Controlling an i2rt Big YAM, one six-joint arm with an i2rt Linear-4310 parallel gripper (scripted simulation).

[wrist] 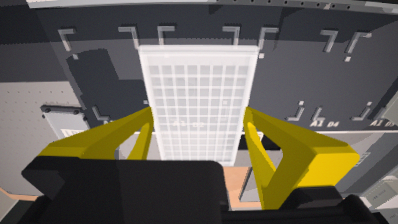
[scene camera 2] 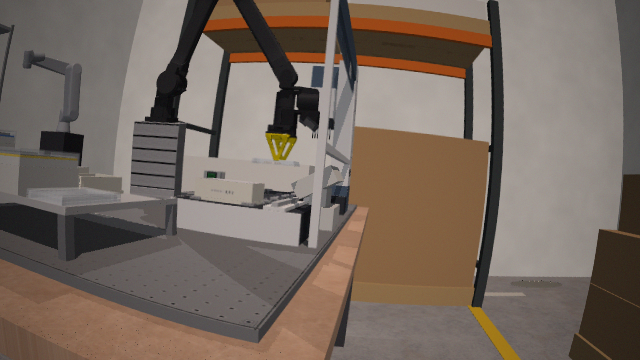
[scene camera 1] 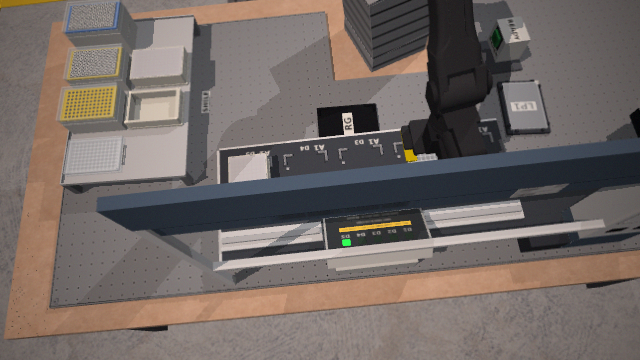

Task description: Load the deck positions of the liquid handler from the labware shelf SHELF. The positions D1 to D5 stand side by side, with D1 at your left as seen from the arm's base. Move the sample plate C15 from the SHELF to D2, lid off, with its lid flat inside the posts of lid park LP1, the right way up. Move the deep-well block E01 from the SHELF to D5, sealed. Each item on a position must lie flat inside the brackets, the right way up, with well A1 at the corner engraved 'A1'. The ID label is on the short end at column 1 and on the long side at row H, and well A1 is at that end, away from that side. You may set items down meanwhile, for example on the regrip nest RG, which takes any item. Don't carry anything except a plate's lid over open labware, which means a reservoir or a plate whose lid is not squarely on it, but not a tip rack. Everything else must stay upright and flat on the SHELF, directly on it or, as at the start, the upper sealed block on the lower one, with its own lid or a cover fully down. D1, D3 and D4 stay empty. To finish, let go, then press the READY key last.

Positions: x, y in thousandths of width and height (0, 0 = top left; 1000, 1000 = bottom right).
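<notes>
My gripper (scene camera 2: 437, 449) shows in scene camera 1 (scene camera 1: 671, 435) and in the wrist view (wrist: 499, 502) too. There's a sample plate (wrist: 526, 542), and I can see a clear plate lid (scene camera 1: 818, 285) and a reservoir (scene camera 1: 251, 288) as well.
</notes>
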